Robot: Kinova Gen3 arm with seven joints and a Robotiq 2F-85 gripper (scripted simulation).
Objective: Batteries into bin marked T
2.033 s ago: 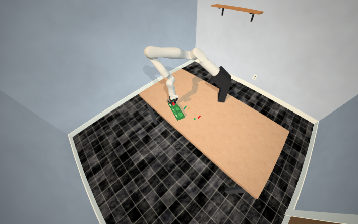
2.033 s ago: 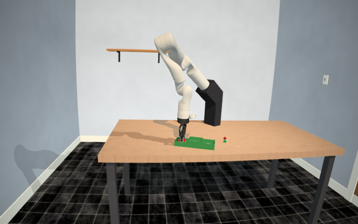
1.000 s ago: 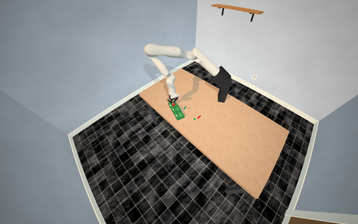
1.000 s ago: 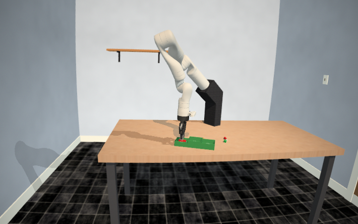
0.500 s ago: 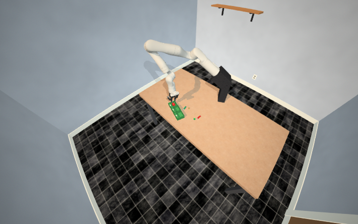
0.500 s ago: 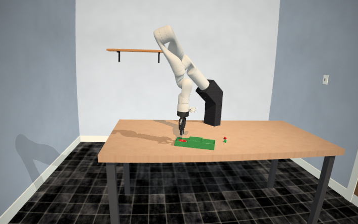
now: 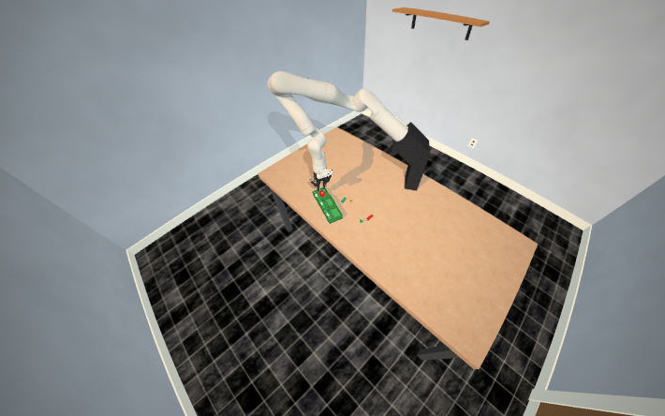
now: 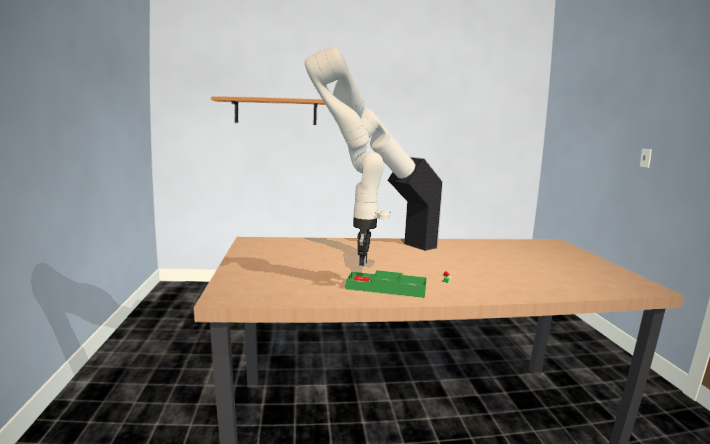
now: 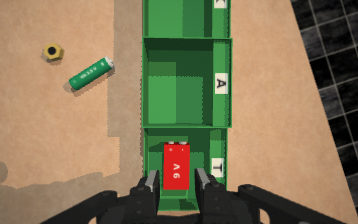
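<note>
Right now the green cylindrical battery is 2 cm behind my hand, 13 cm to the left of it and 8 cm below it. Round my hand: joined green bins: 6 cm ahead, 6 cm to the left, 7 cm below; then red 9 V battery: 1 cm ahead, 1 cm to the left, 7 cm below; then small yellow nut: 4 cm behind, 18 cm to the left, 8 cm below.
</note>
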